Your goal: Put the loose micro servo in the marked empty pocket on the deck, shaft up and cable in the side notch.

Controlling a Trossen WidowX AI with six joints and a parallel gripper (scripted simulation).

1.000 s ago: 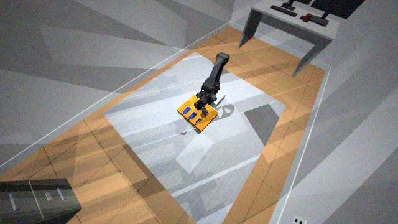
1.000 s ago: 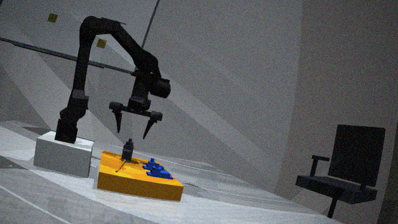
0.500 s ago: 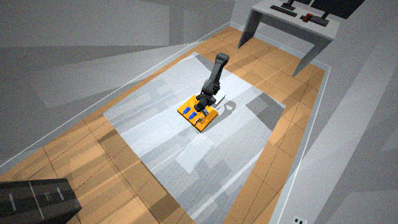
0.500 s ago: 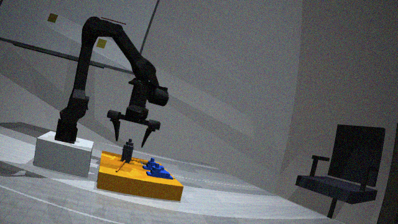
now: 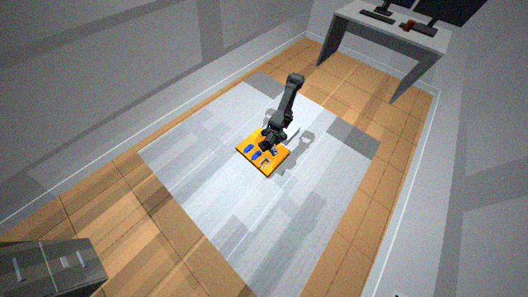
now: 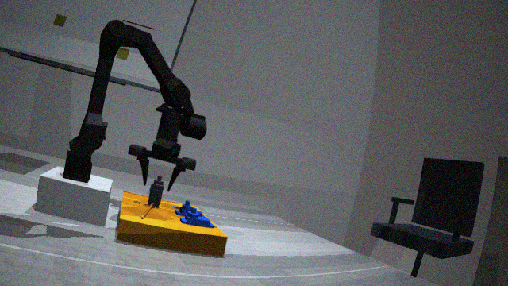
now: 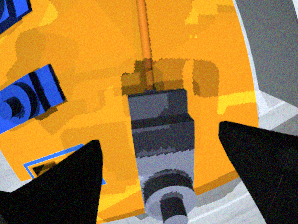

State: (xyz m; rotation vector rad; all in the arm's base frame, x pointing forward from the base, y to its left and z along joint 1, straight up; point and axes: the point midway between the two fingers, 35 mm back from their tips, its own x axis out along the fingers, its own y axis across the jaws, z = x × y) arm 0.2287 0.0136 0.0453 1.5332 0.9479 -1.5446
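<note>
Right now my gripper tip is 70 mm above the orange deck, 40 mm to the left of it and 20 mm past it.
</note>
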